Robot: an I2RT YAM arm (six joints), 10 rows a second.
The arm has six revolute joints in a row. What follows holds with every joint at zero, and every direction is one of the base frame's.
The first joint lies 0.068 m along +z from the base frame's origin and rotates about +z.
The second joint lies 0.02 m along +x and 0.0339 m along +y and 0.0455 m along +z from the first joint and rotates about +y.
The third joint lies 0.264 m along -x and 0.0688 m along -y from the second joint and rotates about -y.
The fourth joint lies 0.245 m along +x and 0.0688 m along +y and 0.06 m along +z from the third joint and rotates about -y.
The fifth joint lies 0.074 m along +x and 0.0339 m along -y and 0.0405 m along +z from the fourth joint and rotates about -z.
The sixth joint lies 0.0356 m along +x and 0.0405 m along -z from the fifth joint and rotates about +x.
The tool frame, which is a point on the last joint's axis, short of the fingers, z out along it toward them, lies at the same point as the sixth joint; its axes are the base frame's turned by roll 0, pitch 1.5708 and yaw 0 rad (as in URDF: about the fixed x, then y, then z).
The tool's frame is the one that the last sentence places.
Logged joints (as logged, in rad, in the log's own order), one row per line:
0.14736 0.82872 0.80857 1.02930 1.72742 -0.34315
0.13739 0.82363 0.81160 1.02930 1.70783 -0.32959
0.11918 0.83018 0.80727 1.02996 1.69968 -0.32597
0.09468 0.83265 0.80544 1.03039 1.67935 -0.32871
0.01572 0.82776 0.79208 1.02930 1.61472 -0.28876
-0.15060 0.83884 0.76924 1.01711 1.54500 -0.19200
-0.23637 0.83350 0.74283 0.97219 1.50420 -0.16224
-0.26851 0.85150 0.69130 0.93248 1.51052 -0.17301
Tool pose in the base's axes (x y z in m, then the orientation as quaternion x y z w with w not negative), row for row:
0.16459 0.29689 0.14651 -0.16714 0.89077 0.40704 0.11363
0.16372 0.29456 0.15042 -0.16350 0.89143 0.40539 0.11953
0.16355 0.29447 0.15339 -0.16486 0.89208 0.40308 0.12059
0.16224 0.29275 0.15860 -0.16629 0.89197 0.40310 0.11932
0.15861 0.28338 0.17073 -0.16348 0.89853 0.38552 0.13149
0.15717 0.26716 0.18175 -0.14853 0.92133 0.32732 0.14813
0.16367 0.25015 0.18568 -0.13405 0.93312 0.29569 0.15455
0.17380 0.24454 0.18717 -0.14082 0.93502 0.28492 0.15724
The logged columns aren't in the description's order. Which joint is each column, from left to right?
Columns, left to right: joint 4, joint 3, joint 6, joint 1, joint 2, joint 5.
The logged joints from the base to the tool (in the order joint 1, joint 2, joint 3, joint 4, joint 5, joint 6), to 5 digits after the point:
1.02930 1.72742 0.82872 0.14736 -0.34315 0.80857
1.02930 1.70783 0.82363 0.13739 -0.32959 0.81160
1.02996 1.69968 0.83018 0.11918 -0.32597 0.80727
1.03039 1.67935 0.83265 0.09468 -0.32871 0.80544
1.02930 1.61472 0.82776 0.01572 -0.28876 0.79208
1.01711 1.54500 0.83884 -0.15060 -0.19200 0.76924
0.97219 1.50420 0.83350 -0.23637 -0.16224 0.74283
0.93248 1.51052 0.85150 -0.26851 -0.17301 0.69130

